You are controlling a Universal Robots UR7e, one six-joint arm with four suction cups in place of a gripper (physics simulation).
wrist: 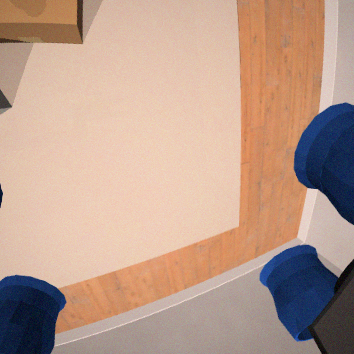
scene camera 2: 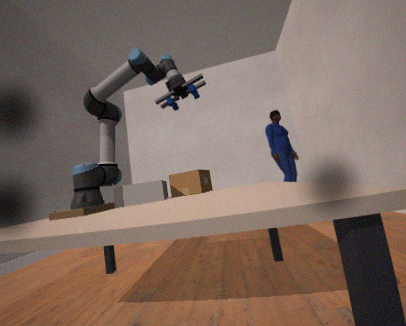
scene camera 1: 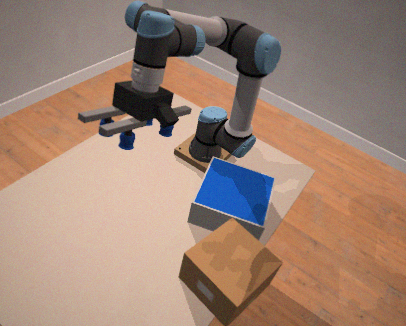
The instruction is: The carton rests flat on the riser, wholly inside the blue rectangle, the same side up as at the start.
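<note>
The brown carton (scene camera 1: 232, 262) (scene camera 2: 190, 183) (wrist: 40, 31) sits on the table beside the riser, near the table's edge, with a pale label on one side. The grey riser (scene camera 1: 205, 217) (scene camera 2: 145, 193) stands between the carton and the arm's base; its top bears the blue rectangle (scene camera 1: 235, 190), on which shadow falls. In the wrist view a small dark corner shows at the left edge. My gripper (scene camera 1: 135, 131) (scene camera 2: 183, 97) is open, its four blue suction cups hanging free high above the table, away from the carton and riser. Nothing hangs from the cups.
The pale table top (scene camera 1: 100, 215) (scene camera 2: 240, 200) (wrist: 140, 125) bears the arm's wooden base plate (scene camera 1: 184, 152) (scene camera 2: 80, 212), next to the riser. A person in blue (scene camera 2: 280, 142) stands beyond the table in the second scene view. Walls rise behind the arm.
</note>
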